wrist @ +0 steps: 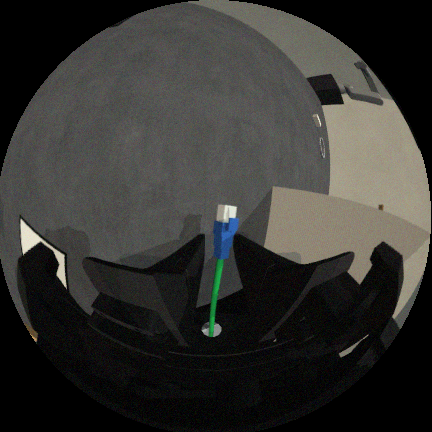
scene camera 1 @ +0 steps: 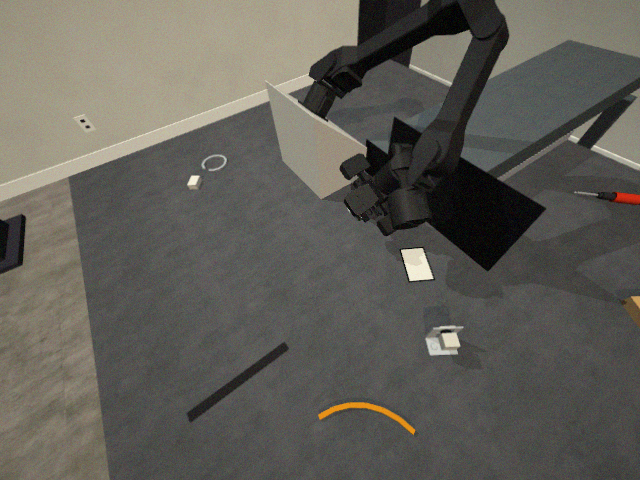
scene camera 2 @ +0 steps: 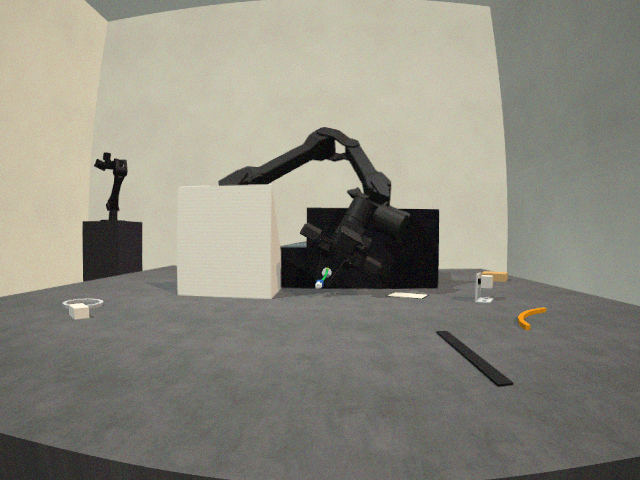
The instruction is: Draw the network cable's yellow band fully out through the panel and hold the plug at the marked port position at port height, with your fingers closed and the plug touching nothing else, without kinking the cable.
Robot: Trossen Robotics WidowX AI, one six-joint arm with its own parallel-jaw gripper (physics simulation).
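Places are measured from the arm's base along level axes (x ahead, y left, z up), in millimetres.
Where they show: gripper, fingertip midpoint: (wrist: pixel 218 239) (scene camera 2: pixel 321 284); arm's base, link origin: (wrist: pixel 367 248) (scene camera 1: pixel 312 111) (scene camera 2: pixel 227 216).
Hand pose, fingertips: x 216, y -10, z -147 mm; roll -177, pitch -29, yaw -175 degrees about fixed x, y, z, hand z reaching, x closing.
Each offset is from my fingertips to the top centre of the thing. "*": to the spot under its first point.
A blue plug with a clear tip @(3 mm back, 7 mm right, 10 mm up) (wrist: pixel 223 237) (scene camera 2: pixel 318 283) sits on a green cable @(* 3 mm ahead, 60 mm left, 11 mm up) (wrist: pixel 215 300), which comes through a pale ring (scene camera 2: pixel 326 271) (wrist: pixel 218 329) in the black panel @(120 mm ahead, 125 mm left, 173 mm up) (scene camera 1: pixel 496 219) (scene camera 2: pixel 421 248). In scene camera 1 the arm mostly hides the plug. The yellow band does not show. My gripper (wrist: pixel 218 239) (scene camera 1: pixel 357 210) (scene camera 2: pixel 332 262) is in front of the panel, fingers partly apart. In the wrist view the cable and the plug's rear appear in the gap between the fingertips, not visibly pinched. A white bracket with a small block @(343 mm ahead, 62 mm right, 29 mm up) (scene camera 1: pixel 450 341) (scene camera 2: pixel 486 281) stands apart; which mark is the port position I cannot tell.
A tall pale box or wall (scene camera 1: pixel 310 147) (scene camera 2: pixel 224 242) (wrist: pixel 310 220) stands beside the panel, close to my gripper. A white card @(191 mm ahead, 21 mm left, 26 mm down) (scene camera 1: pixel 417 266) (scene camera 2: pixel 407 295) lies in front. Farther off are an orange strip @(365 mm ahead, 252 mm right, 20 mm down) (scene camera 1: pixel 361 405) (scene camera 2: pixel 524 317), a black bar @(197 mm ahead, 402 mm right, 24 mm down) (scene camera 1: pixel 237 382) (scene camera 2: pixel 473 357) and a red screwdriver @(299 mm ahead, 513 mm left, 3 mm down) (scene camera 1: pixel 626 198).
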